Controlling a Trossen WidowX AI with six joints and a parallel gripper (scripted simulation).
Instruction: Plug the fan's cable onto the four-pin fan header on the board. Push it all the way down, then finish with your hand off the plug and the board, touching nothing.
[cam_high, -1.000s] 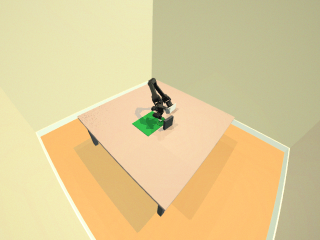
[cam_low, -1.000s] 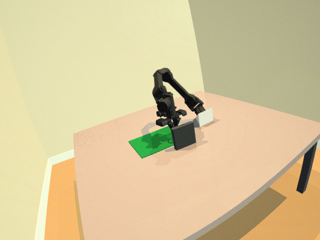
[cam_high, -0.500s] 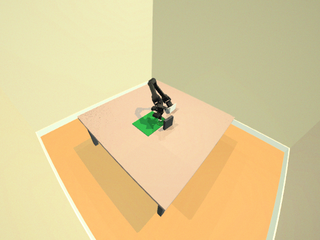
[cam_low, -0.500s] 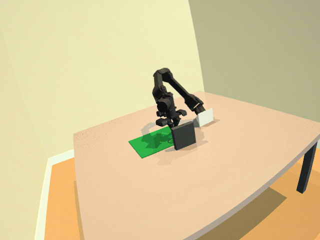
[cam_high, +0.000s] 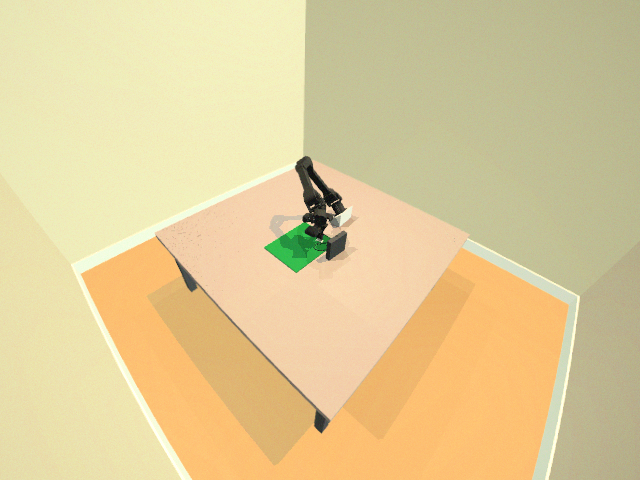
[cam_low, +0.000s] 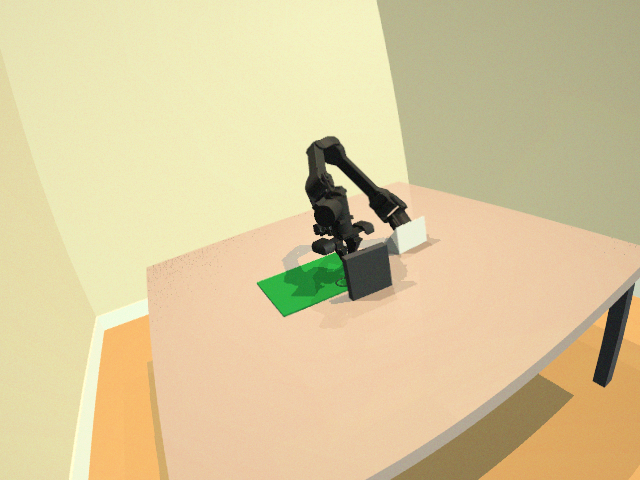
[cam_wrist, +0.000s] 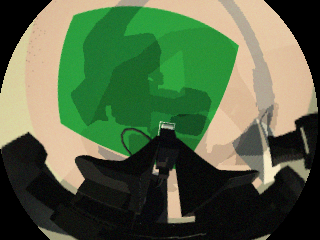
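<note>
My gripper tip is 1 cm to the right of the dark plug and 1 cm below it. From my gripper tip the other things lie so: black square fan 12 cm to the left, 3 cm ahead, 3 cm above; green board 8 cm ahead, 6 cm to the right, 4 cm below.
</note>
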